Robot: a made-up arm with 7 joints.
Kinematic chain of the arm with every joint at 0, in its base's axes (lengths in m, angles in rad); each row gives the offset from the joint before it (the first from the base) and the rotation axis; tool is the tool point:
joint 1: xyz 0 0 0.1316 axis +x
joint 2: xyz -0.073 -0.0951 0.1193 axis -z
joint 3: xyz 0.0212 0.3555 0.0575 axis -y
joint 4: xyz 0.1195 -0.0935 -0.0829 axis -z
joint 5: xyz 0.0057 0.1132 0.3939 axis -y
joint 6: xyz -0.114 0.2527 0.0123 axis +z
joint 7: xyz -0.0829 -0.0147 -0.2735 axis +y
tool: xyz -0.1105 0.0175 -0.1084
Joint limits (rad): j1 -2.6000..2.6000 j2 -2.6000..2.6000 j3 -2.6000..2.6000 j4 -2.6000..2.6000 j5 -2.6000..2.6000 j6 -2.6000..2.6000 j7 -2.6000..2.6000
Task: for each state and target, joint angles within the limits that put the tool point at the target. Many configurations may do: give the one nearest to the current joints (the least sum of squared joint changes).
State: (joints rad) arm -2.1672 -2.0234 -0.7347 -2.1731 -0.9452 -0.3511 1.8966
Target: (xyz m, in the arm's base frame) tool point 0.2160 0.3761 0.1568
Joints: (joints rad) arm -1.5065 -1.4224 -0.6366 -2.2835 -0.2418 -0.4874 1.5343
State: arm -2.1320 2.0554 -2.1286 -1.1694 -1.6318 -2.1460 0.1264
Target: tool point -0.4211 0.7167 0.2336
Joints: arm -2.3246 2.3328 -2.0372 -1.2989 -1.7028 -2.0561 0.0886
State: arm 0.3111 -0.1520 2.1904 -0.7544 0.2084 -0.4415 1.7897
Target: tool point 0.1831 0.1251 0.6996
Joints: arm 1.1577 0.2742 2.3105 -0.1879 0.6873 -0.5741 1.4884
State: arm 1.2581 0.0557 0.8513 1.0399 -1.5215 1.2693 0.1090
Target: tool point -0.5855 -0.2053 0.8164
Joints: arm 1.0275 -0.1772 1.0419 0.9867 -1.6469 1.0947 0.0194
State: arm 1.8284 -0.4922 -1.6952 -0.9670 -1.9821 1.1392 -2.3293
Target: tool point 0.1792 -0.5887 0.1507
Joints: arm 2.0801 -0.6616 -1.6680 -1.2403 -1.5763 0.9841 -2.3676
